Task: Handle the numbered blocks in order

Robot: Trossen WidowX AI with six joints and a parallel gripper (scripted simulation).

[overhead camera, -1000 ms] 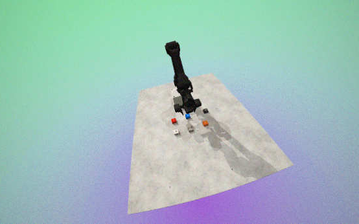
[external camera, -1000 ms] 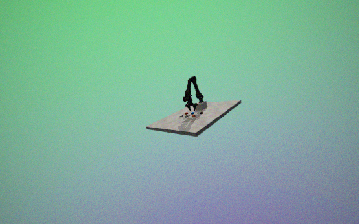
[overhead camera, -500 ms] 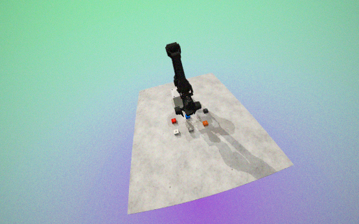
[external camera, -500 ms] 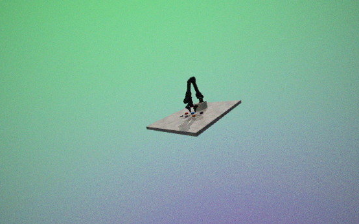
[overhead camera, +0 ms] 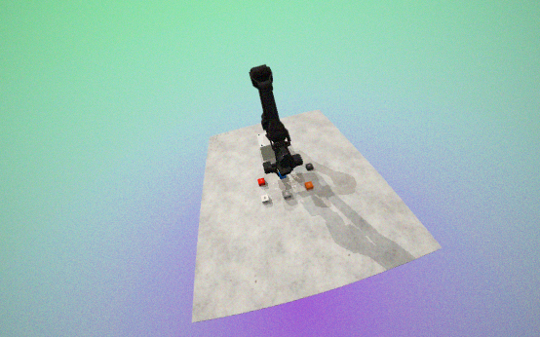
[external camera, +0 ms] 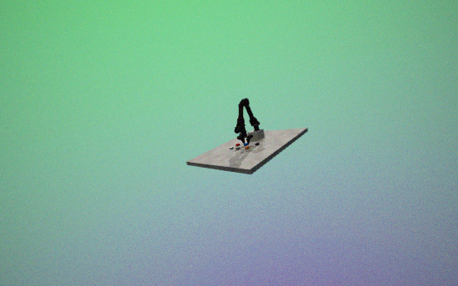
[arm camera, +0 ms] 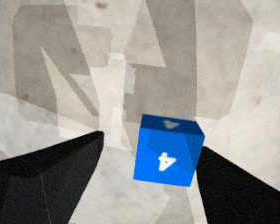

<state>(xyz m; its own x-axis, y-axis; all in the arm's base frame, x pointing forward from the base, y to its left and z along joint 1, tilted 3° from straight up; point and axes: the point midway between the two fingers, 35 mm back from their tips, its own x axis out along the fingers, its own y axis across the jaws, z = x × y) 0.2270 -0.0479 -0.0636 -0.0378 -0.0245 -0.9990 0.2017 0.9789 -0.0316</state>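
Now: the white block 14 cm to the right of my gripper tip and 9 cm ahead of it. From my gripper tip the other things lie so: grey block (12 cm ahead, 4 cm to the right); blue block (1 cm to the right); red block (12 cm to the right, 2 cm behind).
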